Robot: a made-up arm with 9 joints. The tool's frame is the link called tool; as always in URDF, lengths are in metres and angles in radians.
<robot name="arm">
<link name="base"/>
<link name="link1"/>
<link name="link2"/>
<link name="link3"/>
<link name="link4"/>
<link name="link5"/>
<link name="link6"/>
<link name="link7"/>
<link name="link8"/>
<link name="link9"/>
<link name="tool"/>
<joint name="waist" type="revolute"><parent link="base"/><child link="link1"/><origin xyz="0 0 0.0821"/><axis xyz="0 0 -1"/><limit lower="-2.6" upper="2.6" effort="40" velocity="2.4"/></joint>
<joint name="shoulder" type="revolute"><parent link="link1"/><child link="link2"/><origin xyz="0.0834 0.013 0.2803"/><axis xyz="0 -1 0"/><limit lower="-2.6" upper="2.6" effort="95" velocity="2"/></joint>
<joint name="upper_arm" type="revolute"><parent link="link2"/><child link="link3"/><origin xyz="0.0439 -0.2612 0.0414"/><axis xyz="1 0 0"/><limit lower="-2.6" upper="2.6" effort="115" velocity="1.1"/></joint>
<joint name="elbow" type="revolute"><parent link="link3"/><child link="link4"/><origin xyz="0.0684 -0.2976 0.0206"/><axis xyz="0 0 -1"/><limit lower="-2.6" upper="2.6" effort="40" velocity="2.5"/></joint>
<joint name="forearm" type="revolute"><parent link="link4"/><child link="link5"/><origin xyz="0.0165 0.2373 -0.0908"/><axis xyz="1 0 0"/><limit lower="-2.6" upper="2.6" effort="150" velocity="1.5"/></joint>
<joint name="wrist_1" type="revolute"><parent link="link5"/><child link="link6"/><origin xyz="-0.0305 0.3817 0.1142"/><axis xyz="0 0 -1"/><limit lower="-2.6" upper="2.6" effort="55" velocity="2.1"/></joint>
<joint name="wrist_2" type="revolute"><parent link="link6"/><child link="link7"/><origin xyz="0.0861 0.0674 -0.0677"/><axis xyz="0 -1 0"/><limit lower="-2.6" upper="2.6" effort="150" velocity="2.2"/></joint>
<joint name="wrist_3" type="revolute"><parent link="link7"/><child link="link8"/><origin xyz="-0.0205 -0.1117 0.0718"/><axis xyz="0 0 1"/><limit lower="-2.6" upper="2.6" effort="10" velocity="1.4"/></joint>
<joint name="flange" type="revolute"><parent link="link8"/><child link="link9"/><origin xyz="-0.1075 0.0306 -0.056"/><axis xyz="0 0 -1"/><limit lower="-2.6" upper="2.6" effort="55" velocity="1.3"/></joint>
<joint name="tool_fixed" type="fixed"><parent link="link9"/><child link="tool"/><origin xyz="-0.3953 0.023 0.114"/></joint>
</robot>
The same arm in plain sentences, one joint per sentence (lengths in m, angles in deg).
The arm has nine revolute joints in a row. What follows holds with every joint at zero, and every direction is one of the base frame's. Joint 1 is mounted 0.0821 m along +z from the base frame's origin and turns about -z, from -148.97 to 148.97 deg. Joint 2 is mounted 0.0834 m along +x and 0.0130 m along +y and 0.2803 m along +z from joint 1 and turns about -y, from -148.97 to 148.97 deg. Joint 3 is mounted 0.0439 m along +x and 0.2612 m along -y and 0.0414 m along +z from joint 2 and turns about +x, from -148.97 to 148.97 deg. Joint 4 is mounted 0.0684 m along +x and 0.2976 m along -y and 0.0206 m along +z from joint 3 and turns about -z, from -148.97 to 148.97 deg. Joint 5 is mounted 0.0165 m along +x and 0.2373 m along +y and 0.0908 m along -z from joint 4 and turns about +x, from -148.97 to 148.97 deg. Joint 6 is mounted 0.0305 m along -x and 0.3817 m along +y and 0.1142 m along +z from joint 5 and turns about -z, from -148.97 to 148.97 deg. Joint 7 is mounted 0.0861 m along +x and 0.0674 m along +y and 0.0677 m along -z from joint 6 and turns about -y, from -148.97 to 148.97 deg. Joint 8 is mounted 0.0205 m along -x and 0.1117 m along -y and 0.0718 m along +z from joint 7 and turns about +z, from -148.97 to 148.97 deg. Joint 9 is mounted 0.1075 m along -x and 0.0306 m along +y and 0.0560 m along -z from joint 8 and turns about -z, from -148.97 to 148.97 deg. The tool frame, which is the frame that the pose is given for, is mounted 0.3953 m along -x and 0.0230 m along +y and 0.1140 m along +z from joint 9; its axes are parallel to the base frame's.
